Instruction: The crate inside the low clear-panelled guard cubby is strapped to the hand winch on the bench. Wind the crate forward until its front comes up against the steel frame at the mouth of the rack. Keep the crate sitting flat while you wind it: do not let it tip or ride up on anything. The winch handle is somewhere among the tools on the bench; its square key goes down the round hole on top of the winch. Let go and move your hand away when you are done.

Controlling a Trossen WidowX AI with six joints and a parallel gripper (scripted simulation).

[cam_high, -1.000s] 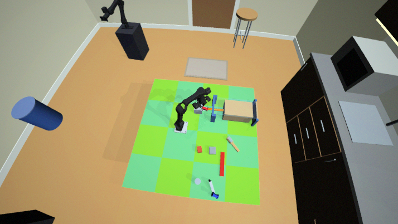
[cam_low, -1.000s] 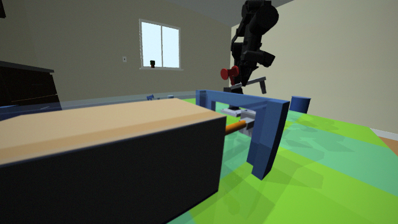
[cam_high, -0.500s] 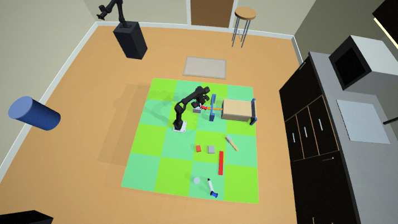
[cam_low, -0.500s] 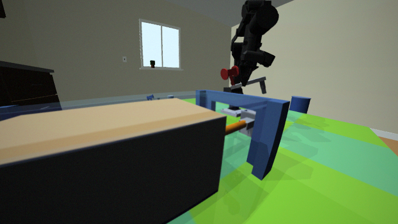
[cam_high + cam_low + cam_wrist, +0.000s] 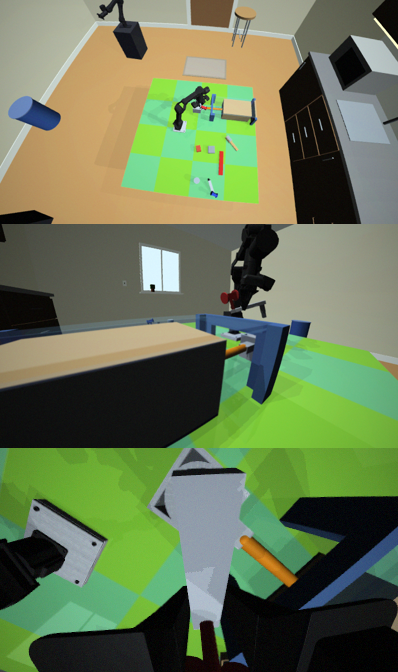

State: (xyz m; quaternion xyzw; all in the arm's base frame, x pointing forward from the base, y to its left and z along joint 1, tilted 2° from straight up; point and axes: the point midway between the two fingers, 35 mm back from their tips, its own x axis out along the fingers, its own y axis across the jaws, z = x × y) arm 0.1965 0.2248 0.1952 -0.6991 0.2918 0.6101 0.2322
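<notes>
My gripper tip is now 20 mm below the red-knobbed crank handle. From my gripper tip the other things lie so: blue steel frame (110 mm ahead, 70 mm below, 60 mm to the left); then grey winch (150 mm below, 60 mm behind, 40 mm to the left); then red knob (30 mm to the right, 30 mm ahead, 30 mm above).
</notes>
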